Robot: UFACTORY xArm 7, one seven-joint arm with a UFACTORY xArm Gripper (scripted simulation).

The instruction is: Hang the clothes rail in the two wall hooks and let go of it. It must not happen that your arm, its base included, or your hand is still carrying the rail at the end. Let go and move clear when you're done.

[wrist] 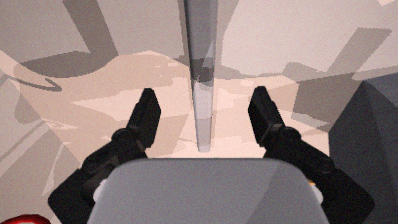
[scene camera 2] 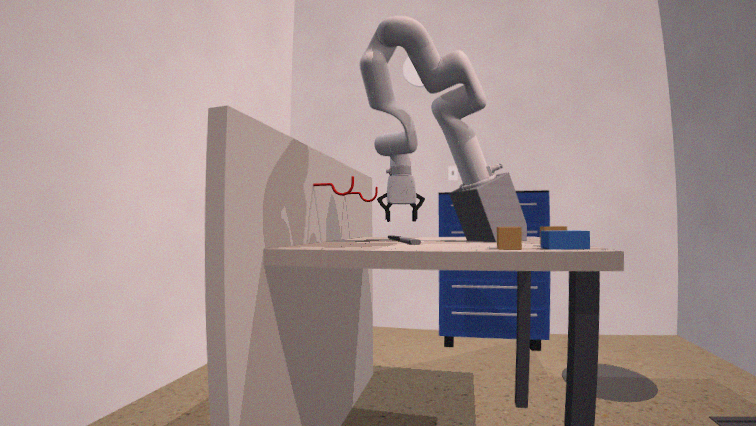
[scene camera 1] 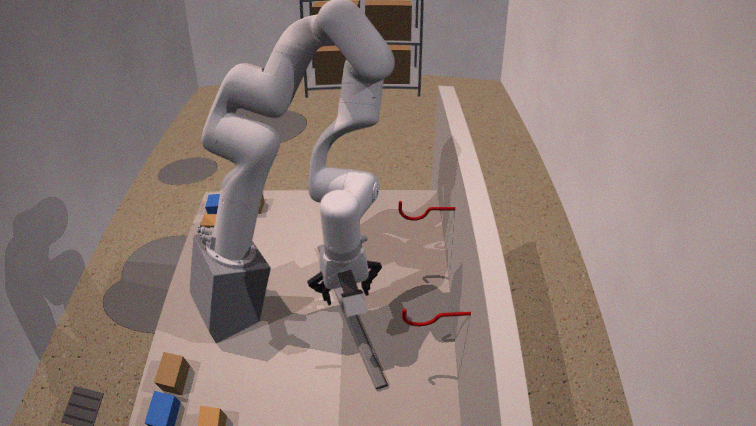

Path:
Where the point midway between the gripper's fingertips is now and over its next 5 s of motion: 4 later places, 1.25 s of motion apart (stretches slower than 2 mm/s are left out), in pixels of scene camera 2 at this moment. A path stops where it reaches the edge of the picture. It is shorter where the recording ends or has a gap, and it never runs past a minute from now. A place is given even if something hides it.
My gripper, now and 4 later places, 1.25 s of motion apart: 401, 221; 401, 228; 401, 234; 401, 238; 401, 236

